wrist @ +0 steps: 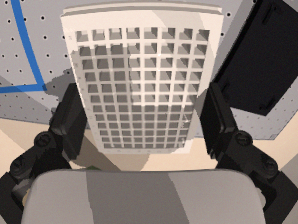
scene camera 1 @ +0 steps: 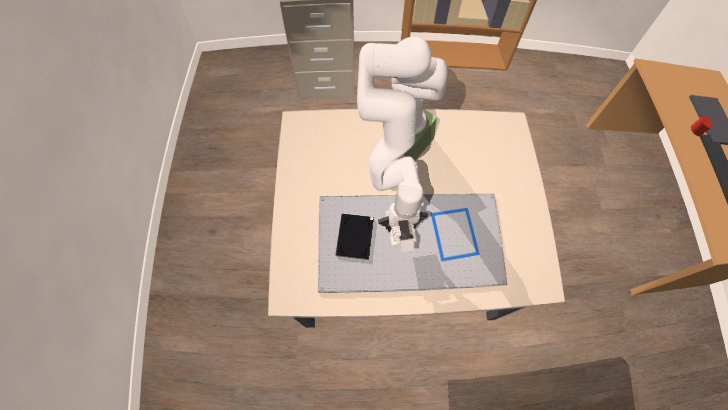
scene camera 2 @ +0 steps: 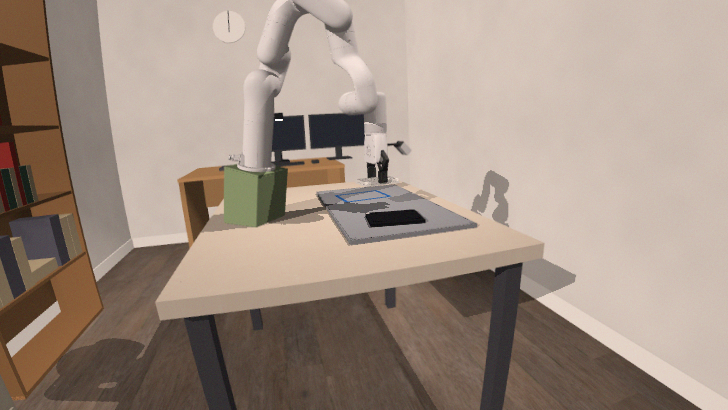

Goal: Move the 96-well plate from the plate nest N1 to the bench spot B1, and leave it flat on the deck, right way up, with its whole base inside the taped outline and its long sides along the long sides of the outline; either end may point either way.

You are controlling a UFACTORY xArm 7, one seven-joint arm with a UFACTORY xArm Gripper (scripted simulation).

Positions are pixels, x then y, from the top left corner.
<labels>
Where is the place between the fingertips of the gripper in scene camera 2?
At 377, 180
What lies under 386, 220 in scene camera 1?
The gripper.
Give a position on a white 96-well plate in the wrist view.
152, 117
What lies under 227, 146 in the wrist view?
The gripper.
</labels>
